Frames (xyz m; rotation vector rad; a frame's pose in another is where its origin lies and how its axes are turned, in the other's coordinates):
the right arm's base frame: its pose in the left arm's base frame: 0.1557 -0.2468 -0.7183 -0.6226 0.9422 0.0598
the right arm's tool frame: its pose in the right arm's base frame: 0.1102 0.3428 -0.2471 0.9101 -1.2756 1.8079
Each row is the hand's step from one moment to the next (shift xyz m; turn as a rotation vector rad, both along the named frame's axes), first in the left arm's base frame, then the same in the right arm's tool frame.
Working: the left arm's base frame: its pose in the right arm's tool frame: 0.8095 0.5554 0.4488 -1.1958 0.0880 -1.3652

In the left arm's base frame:
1: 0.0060 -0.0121 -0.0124 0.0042 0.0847 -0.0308
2: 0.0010 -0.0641 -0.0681 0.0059 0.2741 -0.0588
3: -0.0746 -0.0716 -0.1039 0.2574 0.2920 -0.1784
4: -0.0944 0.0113 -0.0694 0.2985 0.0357 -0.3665
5: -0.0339 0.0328 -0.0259 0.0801 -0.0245 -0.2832
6: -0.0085 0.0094 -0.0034 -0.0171 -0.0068 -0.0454
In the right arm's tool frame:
1: -0.0148 -0.0090 0.0060 0.0392 -0.0419 -0.0696
2: -0.0890 -0.0257 0.0132 0.1517 -0.1054 -0.2110
3: -0.1401 0.0129 -0.0411 0.1590 -0.3739 -0.1351
4: -0.0660 0.0286 -0.0932 -0.1300 -0.4553 -0.0228
5: -0.0045 0.0028 -0.0535 -0.1807 -0.2236 -0.0676
6: 0.0017 0.0023 -0.0128 -0.0398 -0.0121 -0.0259

